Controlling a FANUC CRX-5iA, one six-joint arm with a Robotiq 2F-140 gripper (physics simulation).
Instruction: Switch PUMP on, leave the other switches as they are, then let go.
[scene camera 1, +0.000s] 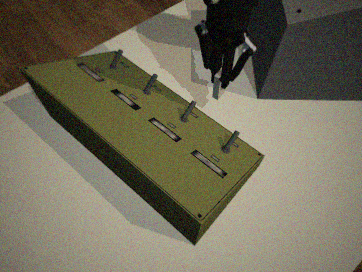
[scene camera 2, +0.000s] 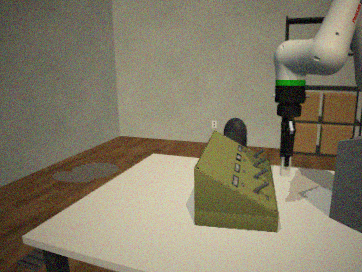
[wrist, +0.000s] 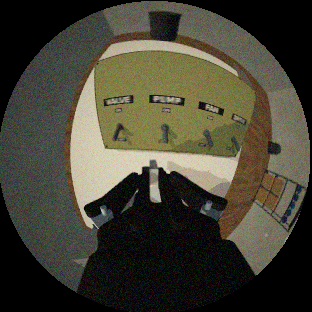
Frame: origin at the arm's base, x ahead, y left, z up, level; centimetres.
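Where they show: gripper, fingertip midpoint: (scene camera 1: 218, 94) (scene camera 2: 284, 175) (wrist: 152, 165).
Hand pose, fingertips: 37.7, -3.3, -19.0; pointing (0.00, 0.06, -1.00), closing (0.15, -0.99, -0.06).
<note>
After its pixels a point has its place, as x, y, z.
The olive switch box (scene camera 1: 100, 125) @(64.1, -11.3, -12.8) (scene camera 2: 225, 195) @(54.6, 14.7, -19.8) (wrist: 135, 75) @(58.3, 3.3, -15.2) has a sloping face with four levers. The PUMP lever (scene camera 1: 188, 111) @(46.1, -4.9, -19.1) (wrist: 164, 134) @(45.3, -5.0, -18.4) is second from the VALVE end and leans to the low edge, the OFF side. The VALVE lever (scene camera 1: 230, 142) @(45.2, 7.0, -19.2) (wrist: 118, 133) @(44.3, 6.2, -18.8), FAN lever (scene camera 1: 150, 84) @(47.2, -16.7, -19.2) (wrist: 207, 138) @(46.6, -16.5, -19.1) and DRIVE lever (scene camera 1: 116, 59) @(48.1, -28.6, -19.2) (wrist: 235, 144) @(47.4, -28.5, -19.1) lean the same way. My gripper (scene camera 1: 217, 87) @(37.7, -3.3, -19.0) (scene camera 2: 285, 167) @(37.7, -3.3, -19.0) (wrist: 152, 165) @(37.7, -3.3, -19.0) is shut and empty, pointing down, apart from the box beyond its low edge. The ON and OFF lettering is too blurred to read.
The box stands on a white table (scene camera 1: 300, 200) @(38.9, 25.4, -30.7) (scene camera 2: 125, 210) @(89.2, 12.5, -30.7). A large grey block (scene camera 1: 320, 65) @(14.7, 8.5, -17.0) (scene camera 2: 350, 185) @(18.9, 4.3, -17.5) stands on the far side of my gripper from the box. A dark rounded object (scene camera 2: 235, 131) shows behind the box. A shelf rack (scene camera 2: 305, 20) stands by the wall.
</note>
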